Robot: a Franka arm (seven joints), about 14 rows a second.
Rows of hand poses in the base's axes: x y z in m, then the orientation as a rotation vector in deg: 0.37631 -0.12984 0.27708 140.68 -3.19 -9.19; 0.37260 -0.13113 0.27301 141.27 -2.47 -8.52; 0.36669 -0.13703 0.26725 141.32 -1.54 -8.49; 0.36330 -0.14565 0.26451 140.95 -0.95 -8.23; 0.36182 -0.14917 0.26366 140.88 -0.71 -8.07; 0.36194 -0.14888 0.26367 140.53 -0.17 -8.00; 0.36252 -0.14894 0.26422 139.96 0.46 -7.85; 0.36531 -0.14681 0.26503 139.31 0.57 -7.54; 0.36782 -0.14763 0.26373 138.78 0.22 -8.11; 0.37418 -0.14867 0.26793 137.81 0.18 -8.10; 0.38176 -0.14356 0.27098 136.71 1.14 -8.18; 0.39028 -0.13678 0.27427 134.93 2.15 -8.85; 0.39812 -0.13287 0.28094 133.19 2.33 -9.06; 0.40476 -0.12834 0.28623 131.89 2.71 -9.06; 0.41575 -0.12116 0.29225 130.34 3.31 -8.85; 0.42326 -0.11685 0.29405 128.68 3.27 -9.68; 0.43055 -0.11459 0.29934 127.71 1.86 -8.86; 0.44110 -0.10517 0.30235 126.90 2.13 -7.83; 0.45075 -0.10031 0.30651 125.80 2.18 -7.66; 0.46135 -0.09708 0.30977 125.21 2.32 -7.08
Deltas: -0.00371 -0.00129 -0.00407 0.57 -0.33 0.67; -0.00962 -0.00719 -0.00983 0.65 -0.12 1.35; -0.01301 -0.01581 -0.01257 0.29 -0.13 1.85; -0.01449 -0.01933 -0.01342 0.22 -0.18 2.07; -0.01437 -0.01904 -0.01341 -0.11 -0.07 2.49; -0.01379 -0.01910 -0.01286 -0.65 0.02 3.01; -0.01100 -0.01697 -0.01205 -1.31 -0.14 3.20; -0.00849 -0.01779 -0.01335 -1.83 0.22 2.82; -0.00213 -0.01883 -0.00915 -2.80 0.26 2.83; 0.00545 -0.01372 -0.00610 -3.84 0.64 3.56; 0.01397 -0.00694 -0.00281 -5.51 1.52 4.21; 0.02181 -0.00303 0.00386 -7.22 1.85 4.37; 0.02845 0.00150 0.00915 -8.49 2.04 4.71; 0.03944 0.00868 0.01517 -10.01 2.15 5.29; 0.04695 0.01299 0.01697 -11.61 2.89 5.11; 0.05424 0.01525 0.02226 -12.72 1.97 4.31; 0.06479 0.02467 0.02527 -13.57 1.32 4.84; 0.07444 0.02953 0.02943 -14.68 1.28 4.97; 0.08504 0.03276 0.03269 -15.29 0.91 5.27
